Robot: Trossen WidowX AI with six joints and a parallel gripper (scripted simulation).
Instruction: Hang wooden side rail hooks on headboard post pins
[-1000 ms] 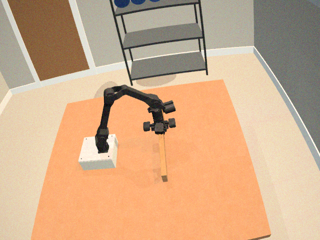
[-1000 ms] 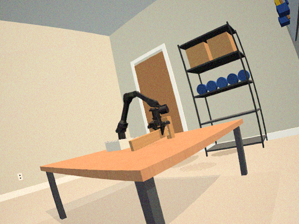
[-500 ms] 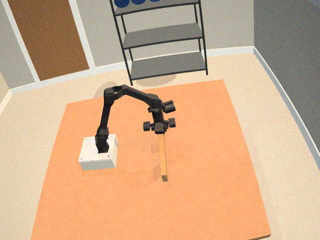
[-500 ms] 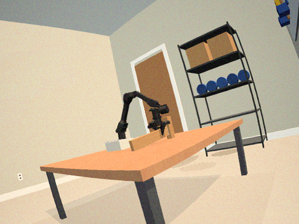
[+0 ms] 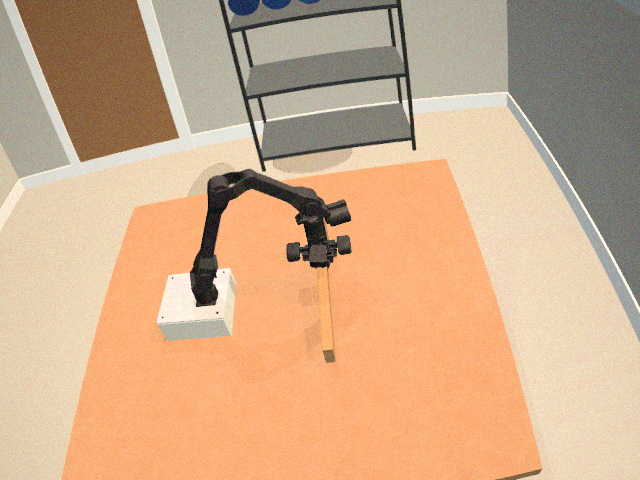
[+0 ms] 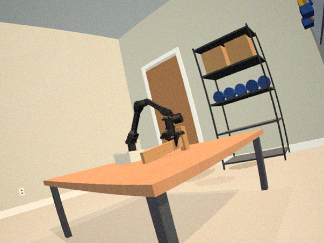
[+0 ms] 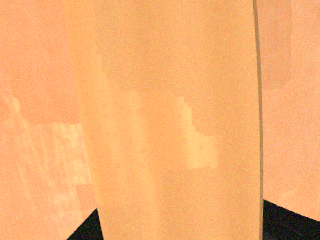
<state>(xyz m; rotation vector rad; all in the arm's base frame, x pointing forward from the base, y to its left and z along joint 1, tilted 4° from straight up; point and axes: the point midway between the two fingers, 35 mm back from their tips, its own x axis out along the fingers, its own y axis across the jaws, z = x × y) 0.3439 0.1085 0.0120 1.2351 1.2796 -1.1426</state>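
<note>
Right now my gripper tip is 12 cm to the right of the wooden headboard post and 4 cm below it.
</note>
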